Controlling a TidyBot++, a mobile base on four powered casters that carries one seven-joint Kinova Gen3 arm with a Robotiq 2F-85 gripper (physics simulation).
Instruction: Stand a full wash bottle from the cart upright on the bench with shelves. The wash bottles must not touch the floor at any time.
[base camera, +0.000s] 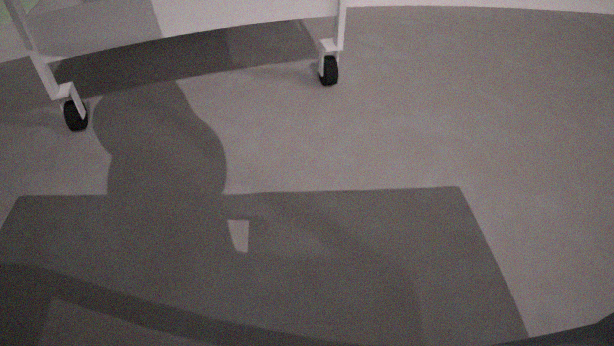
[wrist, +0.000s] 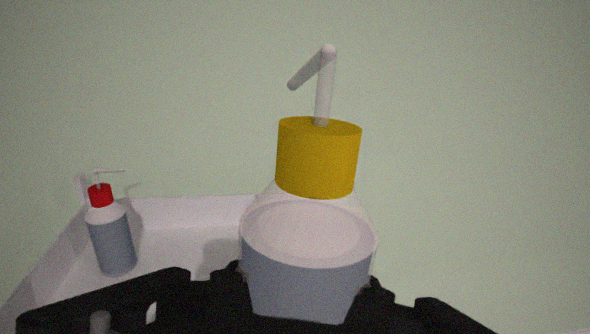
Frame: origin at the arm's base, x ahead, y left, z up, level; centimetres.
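Seen in the pictures: gripper, fingertip midpoint: (wrist: 302, 277).
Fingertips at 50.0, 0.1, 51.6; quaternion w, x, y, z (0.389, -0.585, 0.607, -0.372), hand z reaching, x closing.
Note:
A point is followed by its place in that frame, as x, y, z.
My gripper (wrist: 302, 277) {50.0, 0.1, 51.6} is shut on a wash bottle (wrist: 312, 235) {46.8, -0.2, 56.5} with a yellow cap and a bent clear spout. The bottle is upright between the black fingers, with blue-grey liquid up to its shoulder; its lower part is hidden. A second wash bottle (wrist: 114, 242) {73.0, 29.1, 33.1} with a red cap stands upright at the left in the wrist view, in the white tray top of the cart (wrist: 192, 212) {87.8, 22.6, 30.0}. The cart's lower part (base camera: 340, 27) {60.2, -8.5, -28.2} shows at the top left of the base camera view. The bench with shelves does not show in either view.
Two black caster wheels (base camera: 328, 70) {60.2, -7.1, -35.8} (base camera: 76, 115) {51.4, 32.5, -36.0} of the cart stand on the grey floor (base camera: 500, 125) {51.2, -35.4, -39.6}, ahead and to the left of the base. Dark shadows lie across the floor in front of the base. A pale green wall (wrist: 475, 125) {103.9, -33.2, 45.7} fills the wrist view's background.

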